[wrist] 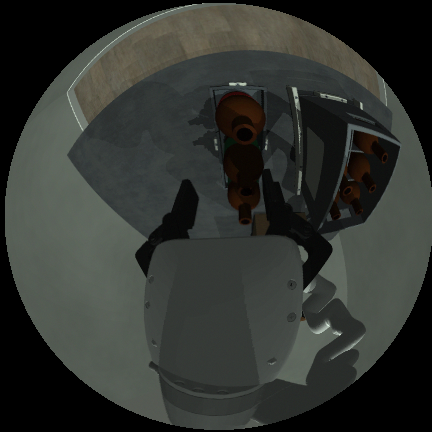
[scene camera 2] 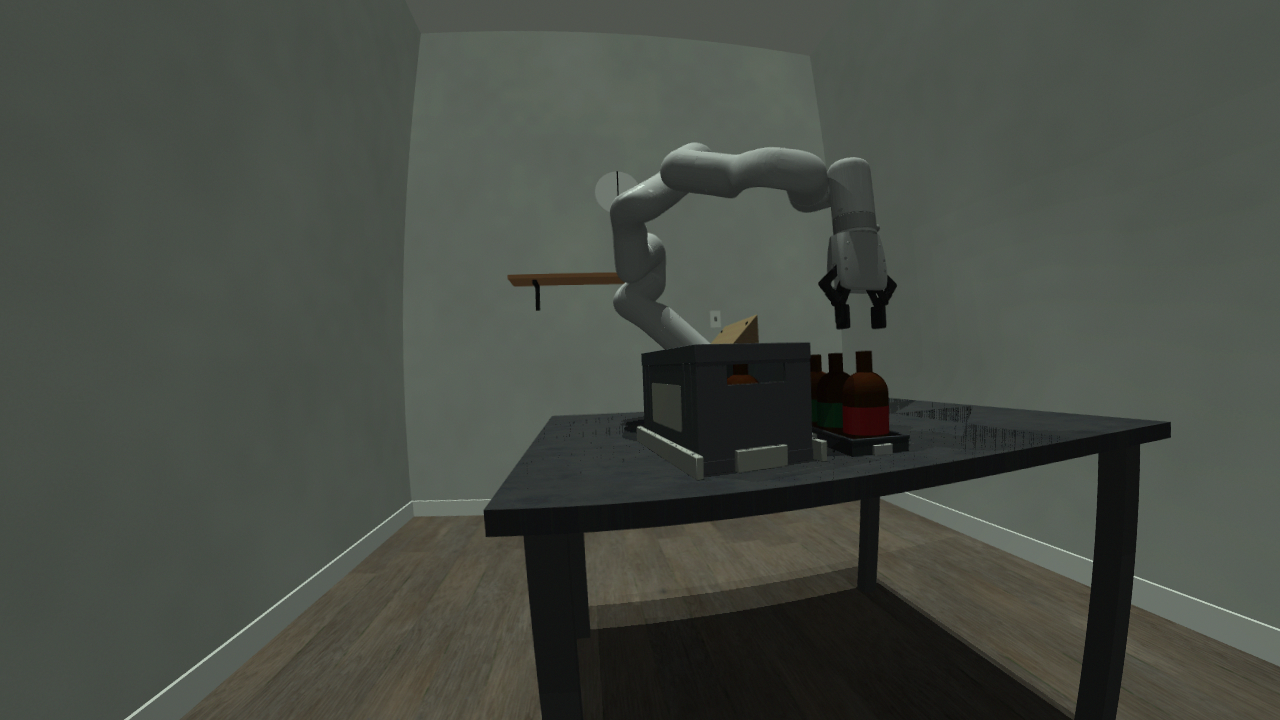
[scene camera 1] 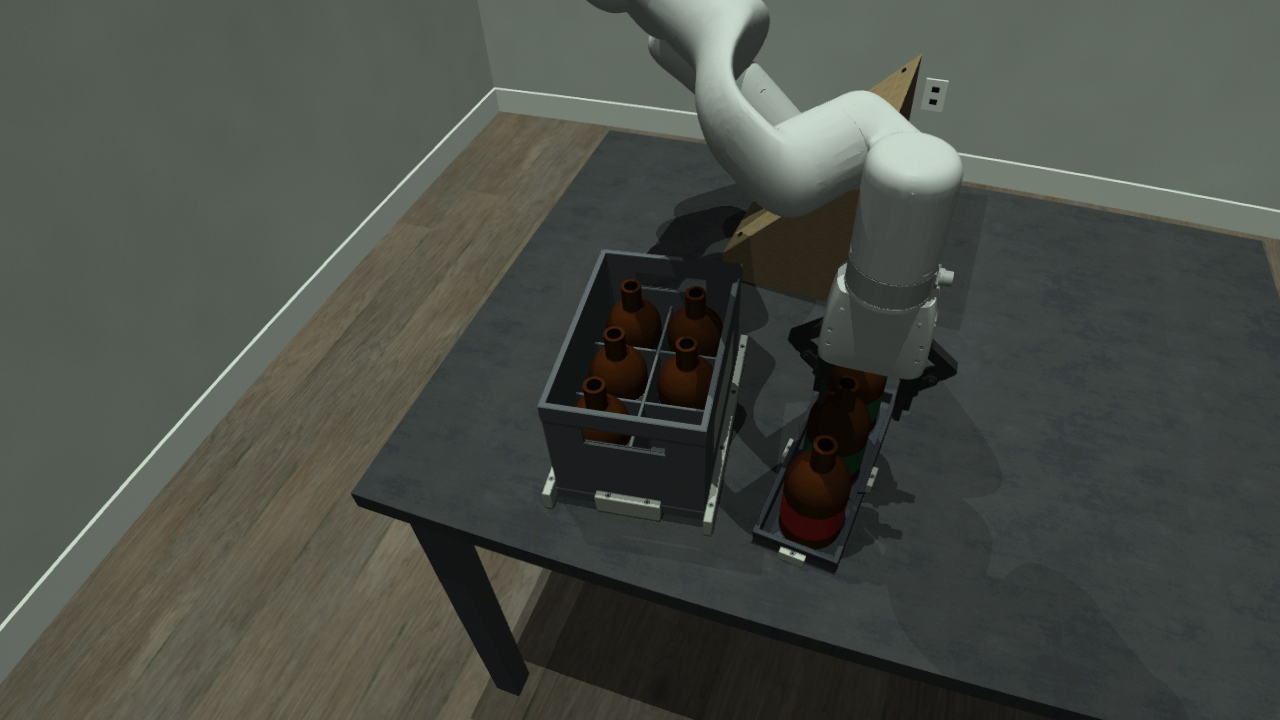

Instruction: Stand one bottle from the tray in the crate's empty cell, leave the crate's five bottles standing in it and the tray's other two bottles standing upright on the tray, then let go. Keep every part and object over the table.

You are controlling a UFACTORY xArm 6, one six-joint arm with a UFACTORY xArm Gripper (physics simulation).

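Frame: origin at the arm's base, x ahead, y right, z down, level; centimetres.
Where they show: gripper, fingertip midpoint: (wrist: 226,183) (scene camera 2: 861,328) (scene camera 1: 859,402).
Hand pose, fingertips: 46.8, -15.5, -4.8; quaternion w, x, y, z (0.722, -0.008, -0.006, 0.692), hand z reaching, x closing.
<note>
After its pixels a point has its place, as x, y, z.
My gripper (scene camera 1: 857,400) {46.8, -15.5, -4.8} (scene camera 2: 860,324) {46.8, -15.5, -4.8} (wrist: 226,183) {46.8, -15.5, -4.8} is open and empty, pointing down above the height of the tray bottles' necks, near the tray's far end. Three brown bottles stand upright in a row on the narrow dark tray (scene camera 1: 827,562) {55.4, -16.4, 13.6} (wrist: 213,105) {51.4, -17.4, 12.7}: a red-labelled bottle (scene camera 1: 812,501) {53.7, -13.2, 4.9} (scene camera 2: 865,394) {53.2, -11.0, 6.1} (wrist: 239,112) {51.9, -13.2, 2.8} nearest the table's front, a green-labelled middle bottle (scene camera 1: 839,425) {43.7, -13.8, 3.5} (wrist: 243,162) {43.4, -13.6, 3.3}, and a far bottle (scene camera 1: 870,380) {35.2, -15.9, 4.1} (wrist: 243,197) {34.9, -14.2, 3.3} partly hidden by the gripper in scene camera 1. The grey crate (scene camera 1: 626,470) {55.0, 8.0, 7.3} (scene camera 2: 756,420) {55.1, 8.4, 8.5} (wrist: 332,125) {51.8, -0.9, 1.0} holds five upright bottles; its front right cell, nearest the tray, is empty.
White brackets (scene camera 1: 628,505) {56.2, 7.6, 12.8} (scene camera 2: 760,457) {56.3, 8.4, 13.5} surround the crate's base, with a long strip (scene camera 1: 726,447) {44.4, -0.9, 12.3} (wrist: 297,140) {42.5, -0.6, 13.0} on the tray side. A wooden wedge (scene camera 1: 787,255) {10.7, 0.2, 8.0} (scene camera 2: 741,331) {9.5, -7.0, -7.8} stands behind the crate. The crate's raised walls and dividers border its cells. The table's front edge lies close to both containers.
</note>
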